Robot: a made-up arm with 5 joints.
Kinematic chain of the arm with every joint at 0, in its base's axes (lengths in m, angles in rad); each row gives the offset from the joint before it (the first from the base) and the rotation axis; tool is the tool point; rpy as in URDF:
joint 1: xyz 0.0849 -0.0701 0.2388 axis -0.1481 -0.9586 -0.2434
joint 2: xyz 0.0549 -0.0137 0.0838 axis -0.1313 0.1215 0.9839
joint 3: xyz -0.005 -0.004 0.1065 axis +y
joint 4: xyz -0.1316 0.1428 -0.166 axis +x
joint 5: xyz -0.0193 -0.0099 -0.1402 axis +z
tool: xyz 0.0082 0.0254 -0.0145 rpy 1.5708 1.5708 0
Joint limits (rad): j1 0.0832..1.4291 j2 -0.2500..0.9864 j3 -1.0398..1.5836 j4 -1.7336..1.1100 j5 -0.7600..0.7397
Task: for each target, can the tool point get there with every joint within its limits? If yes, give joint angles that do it. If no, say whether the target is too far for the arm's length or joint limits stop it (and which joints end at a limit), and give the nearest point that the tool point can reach.
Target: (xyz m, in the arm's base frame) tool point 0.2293 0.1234 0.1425
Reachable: yes | joints 1.2789 -0.0771 -0.0015 0.5239 -0.0049
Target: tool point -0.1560 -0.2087 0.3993
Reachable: yes | joints 0.5202 0.7584 1.0581 -1.3860 -0.1162
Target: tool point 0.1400 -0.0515 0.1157
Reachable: yes | joints 0.4788 0.0072 -0.3087 -0.7548 0.3650
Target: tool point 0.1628 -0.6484 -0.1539
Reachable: no: too far | nearest point 0.0355 -0.2259 0.0467 | short by 0.485 m
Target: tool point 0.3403 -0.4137 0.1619
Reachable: no: joint limits stop it (at a limit: joint 1, joint 2, joint 5) | nearest point 0.1712 -0.1821 0.1572 | short by 0.287 m
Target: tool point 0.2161 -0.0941 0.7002
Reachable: no: joint limits stop it (at a limit: joint 1, joint 2, joint 3, joint 5) | nearest point 0.2286 -0.0504 0.5211 | short by 0.185 m
